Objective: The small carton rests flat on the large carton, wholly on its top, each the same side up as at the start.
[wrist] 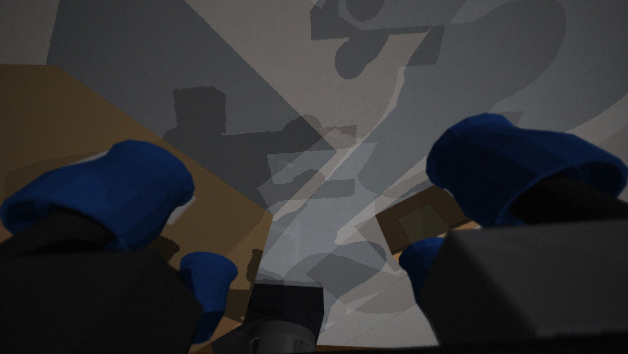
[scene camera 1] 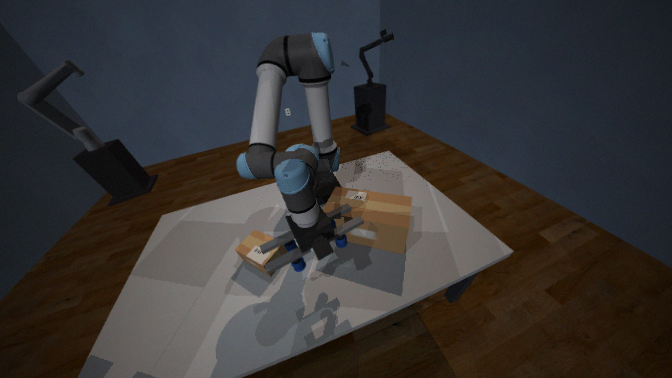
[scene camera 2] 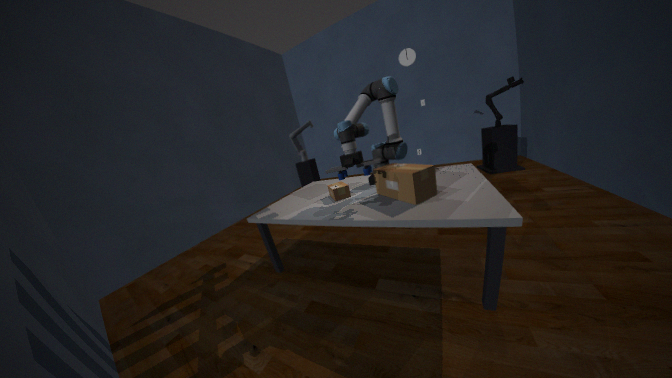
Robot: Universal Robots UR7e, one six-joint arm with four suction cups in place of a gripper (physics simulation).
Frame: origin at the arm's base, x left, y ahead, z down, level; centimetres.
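Seen in the pictures: hand, its tool point: (wrist: pixel 313 224) (scene camera 2: pixel 355 175); arm's base, origin of its link: (wrist: pixel 283 336).
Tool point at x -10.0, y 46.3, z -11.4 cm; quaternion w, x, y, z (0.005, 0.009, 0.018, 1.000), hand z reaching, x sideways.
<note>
Pixels of each thing's top centre, then the offset from my tool point to it. Level surfaces: height alone.
- small carton, centre of its top: (wrist: pixel 451 270) (scene camera 1: pixel 258 246) (scene camera 2: pixel 337 185) dx -18.4, dy -18.3, dz +8.6 cm
- large carton, centre of its top: (wrist: pixel 31 291) (scene camera 1: pixel 367 204) (scene camera 2: pixel 400 167) dx +23.9, dy -7.1, dz +1.0 cm
- white table, height of its surface: dz +16.6 cm
The small carton (scene camera 1: pixel 250 242) (scene camera 2: pixel 340 191) (wrist: pixel 395 227) sits flat on the table, label side up, apart from the large carton. The large carton (scene camera 1: pixel 382 220) (scene camera 2: pixel 420 185) (wrist: pixel 225 230) stands on the table with its taped top up and bare of any carton. My gripper (scene camera 1: pixel 316 244) (scene camera 2: pixel 355 173) (wrist: pixel 312 220) hangs above the table between the two cartons, with its four blue cups pointing down and no carton on them. In scene camera 1 its left bars overlap part of the small carton, and its right bars overlap the large carton's left part.
The white table (scene camera 1: pixel 465 245) (scene camera 2: pixel 470 200) bears both cartons and the arm's base. A dark pedestal (scene camera 1: pixel 115 167) (scene camera 2: pixel 307 172) with an arm stands on the floor at the left, and another pedestal (scene camera 1: pixel 370 102) (scene camera 2: pixel 500 145) with an arm stands at the back right.
</note>
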